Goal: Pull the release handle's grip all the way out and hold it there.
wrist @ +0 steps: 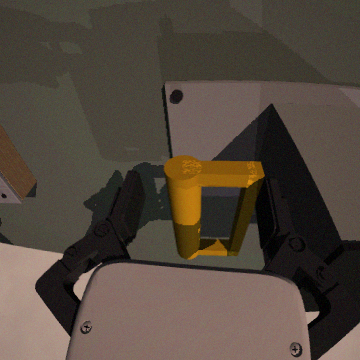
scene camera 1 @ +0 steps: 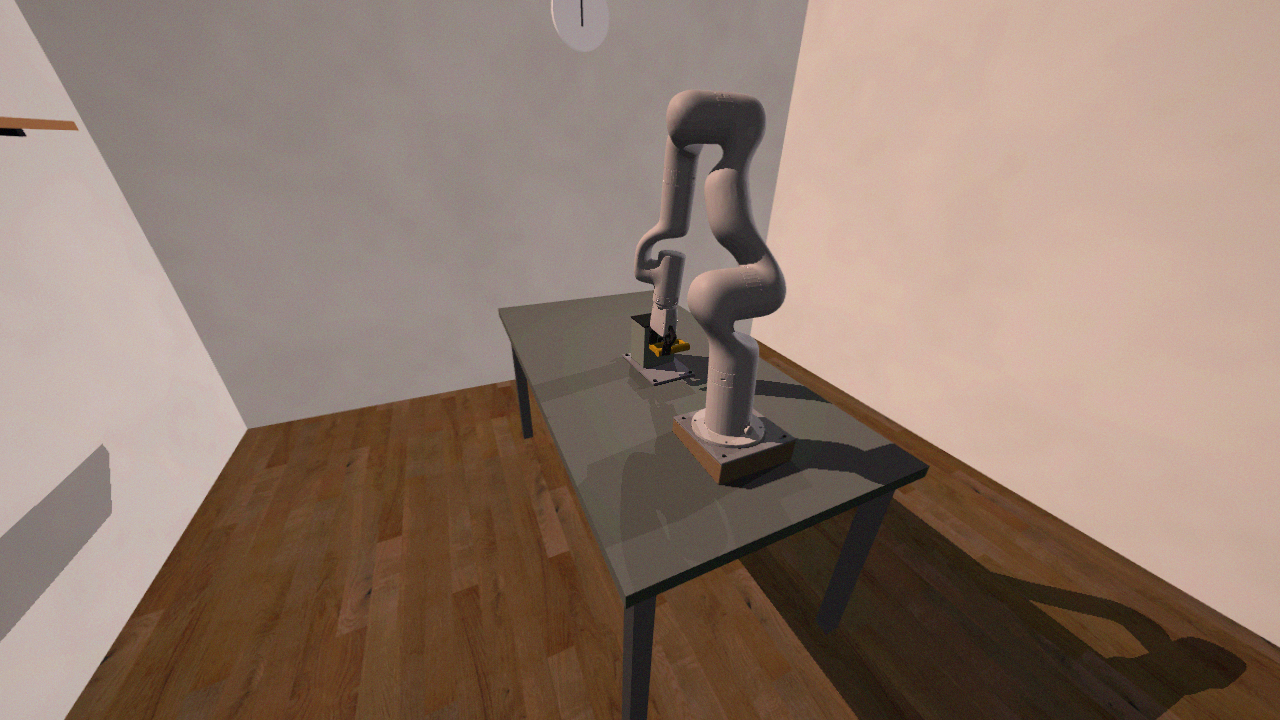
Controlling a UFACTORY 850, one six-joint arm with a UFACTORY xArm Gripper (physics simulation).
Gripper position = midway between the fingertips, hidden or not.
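My gripper (scene camera 1: 658,349), also in the wrist view (wrist: 199,186). Yellow release handle grip (wrist: 184,175). Base plate (wrist: 208,119).
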